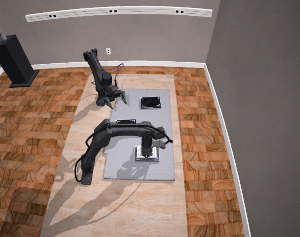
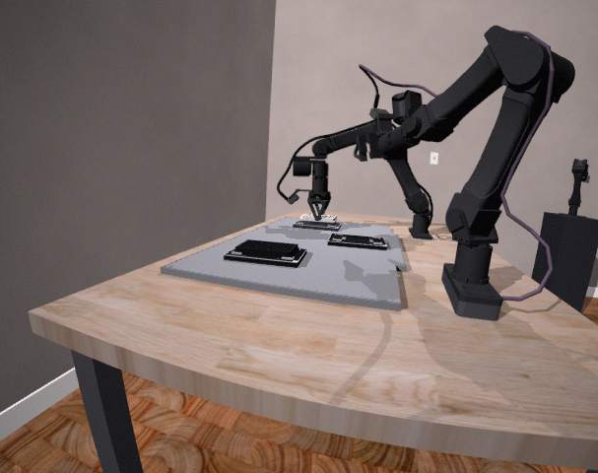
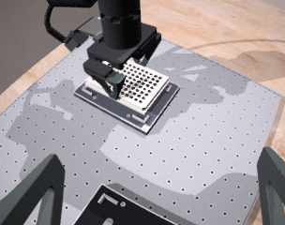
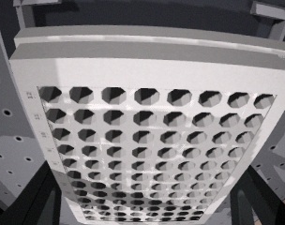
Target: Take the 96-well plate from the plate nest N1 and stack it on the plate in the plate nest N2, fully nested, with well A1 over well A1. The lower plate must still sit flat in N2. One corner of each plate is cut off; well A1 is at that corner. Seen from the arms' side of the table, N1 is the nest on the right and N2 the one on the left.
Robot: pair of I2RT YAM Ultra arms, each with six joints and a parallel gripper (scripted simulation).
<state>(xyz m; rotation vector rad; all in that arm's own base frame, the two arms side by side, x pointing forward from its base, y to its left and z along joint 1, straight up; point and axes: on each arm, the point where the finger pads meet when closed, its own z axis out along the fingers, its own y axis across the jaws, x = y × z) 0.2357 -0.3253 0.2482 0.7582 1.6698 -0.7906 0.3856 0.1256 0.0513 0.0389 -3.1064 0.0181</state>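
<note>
Right now my right hand is 30 mm above the grey plate nest. Also, from my right hand: white 96-well plate: right at my right hand; black 96-well plate: 30 mm ahead, 470 mm to the left, 20 mm below; black plate nest: 160 mm behind, 230 mm to the left, 30 mm below.
</note>
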